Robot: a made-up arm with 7 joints.
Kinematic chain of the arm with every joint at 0, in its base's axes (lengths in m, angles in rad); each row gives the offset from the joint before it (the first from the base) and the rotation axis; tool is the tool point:
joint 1: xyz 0 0 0.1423 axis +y
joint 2: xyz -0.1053 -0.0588 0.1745 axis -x
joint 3: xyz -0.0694 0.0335 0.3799 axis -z
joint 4: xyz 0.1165 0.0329 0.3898 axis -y
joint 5: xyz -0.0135 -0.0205 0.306 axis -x
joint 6: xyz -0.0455 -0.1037 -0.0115 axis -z
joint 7: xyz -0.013 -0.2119 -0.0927 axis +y
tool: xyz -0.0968 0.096 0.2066
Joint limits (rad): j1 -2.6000..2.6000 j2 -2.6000..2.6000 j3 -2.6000..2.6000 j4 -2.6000..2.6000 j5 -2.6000..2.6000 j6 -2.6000..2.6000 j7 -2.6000..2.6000
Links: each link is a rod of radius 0.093 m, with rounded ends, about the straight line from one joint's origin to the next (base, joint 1, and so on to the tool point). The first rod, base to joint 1, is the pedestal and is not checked.
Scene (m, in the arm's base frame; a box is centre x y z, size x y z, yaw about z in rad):
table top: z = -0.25
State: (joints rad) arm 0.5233 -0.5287 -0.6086 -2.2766 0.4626 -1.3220 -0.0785
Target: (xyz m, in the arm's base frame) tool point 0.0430 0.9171 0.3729
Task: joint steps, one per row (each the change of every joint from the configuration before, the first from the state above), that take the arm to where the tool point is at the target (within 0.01 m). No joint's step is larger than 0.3 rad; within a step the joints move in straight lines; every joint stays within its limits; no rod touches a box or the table.
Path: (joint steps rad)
1: -0.0425 0.2455 -0.1728 0.1028 0.0933 0.0419 -0.0059
2: -0.0425 0.2454 -0.1729 0.1027 0.0932 0.0419 -0.0059
3: -0.0426 0.2455 -0.1728 0.1028 0.0933 0.0419 -0.0059
4: -0.0425 0.2454 -0.1729 0.1027 0.0933 0.0419 -0.0058
5: -0.0425 0.2455 -0.1728 0.1028 0.0932 0.0419 -0.0059

